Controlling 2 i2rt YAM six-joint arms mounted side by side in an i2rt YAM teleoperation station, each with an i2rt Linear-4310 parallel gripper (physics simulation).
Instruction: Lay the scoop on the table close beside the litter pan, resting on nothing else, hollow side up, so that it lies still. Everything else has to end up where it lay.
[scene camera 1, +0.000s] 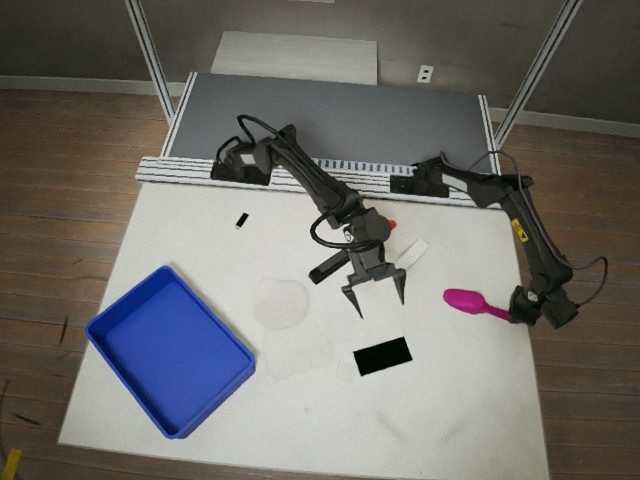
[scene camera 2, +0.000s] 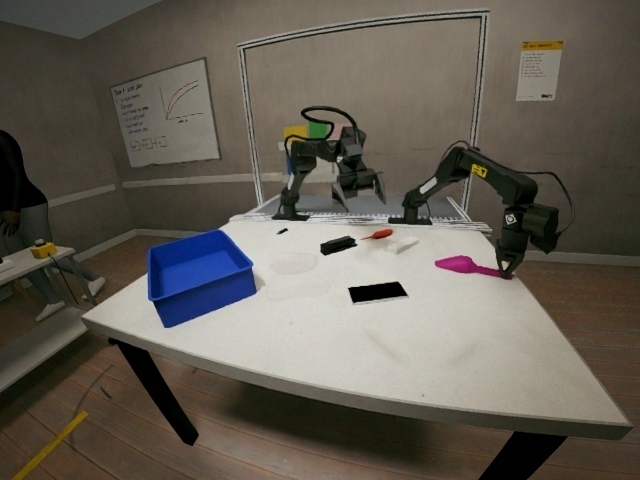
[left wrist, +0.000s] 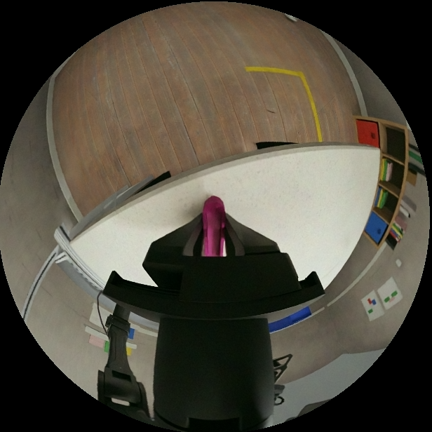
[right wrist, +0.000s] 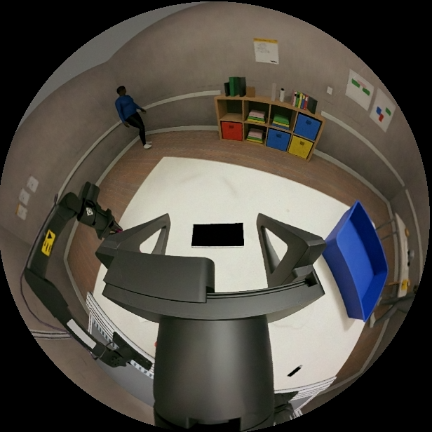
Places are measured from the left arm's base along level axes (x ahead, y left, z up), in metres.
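Pixels of known places: left gripper, between the fingertips: (scene camera 1: 511, 319) (scene camera 2: 503, 276); right gripper, between the fingertips: (scene camera 1: 383, 312) (scene camera 2: 366, 206); left arm's base, origin of its link: (scene camera 1: 419, 187) (scene camera 2: 409, 222); right arm's base, origin of its link: (scene camera 1: 241, 174) (scene camera 2: 290, 218).
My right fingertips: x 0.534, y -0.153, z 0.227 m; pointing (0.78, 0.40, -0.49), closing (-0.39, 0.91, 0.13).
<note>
Ahead of a thing's pixels: the offset from my right fingertips to its top centre. "*": to the spot under its first point.
The magenta scoop @[dx -0.123, dy +0.321, dz -0.190 m] (scene camera 1: 462, 300) (scene camera 2: 457, 264) (left wrist: 214, 204) lies at the right of the table in both scene views, bowl pointing left. Its bowl looks domed on top; no hollow shows there. My left gripper (scene camera 2: 505, 275) (left wrist: 213, 217) is shut on the end of the scoop's handle, low at the table's right edge; its fingertips are hidden in scene camera 1. My right gripper (scene camera 1: 382, 311) (scene camera 2: 363, 205) (right wrist: 213, 217) is open and empty, high above the middle of the table. The blue litter pan @[dx +0.085, dy -0.506, dz -0.136 m] (scene camera 1: 168, 356) (scene camera 2: 211, 300) (right wrist: 359, 260) stands at the left in the scene views, far from the scoop.
A flat black rectangle @[* dx +0.038, dy +0.036, dz -0.220 m] (scene camera 1: 382, 355) (scene camera 2: 377, 292) (right wrist: 218, 235) lies mid-table. A black block-like object @[dx -0.210, dy -0.119, dz -0.188 m] (scene camera 1: 325, 268) (scene camera 2: 338, 244), a red tool @[dx -0.327, dy +0.009, dz -0.201 m] (scene camera 1: 392, 224) (scene camera 2: 381, 234) and a white block @[dx -0.263, dy +0.115, dz -0.207 m] (scene camera 1: 413, 252) (scene camera 2: 404, 244) lie behind it. A small black stick @[dx -0.339, dy -0.406, dz -0.219 m] (scene camera 1: 241, 220) (scene camera 2: 282, 230) lies at the back left.
</note>
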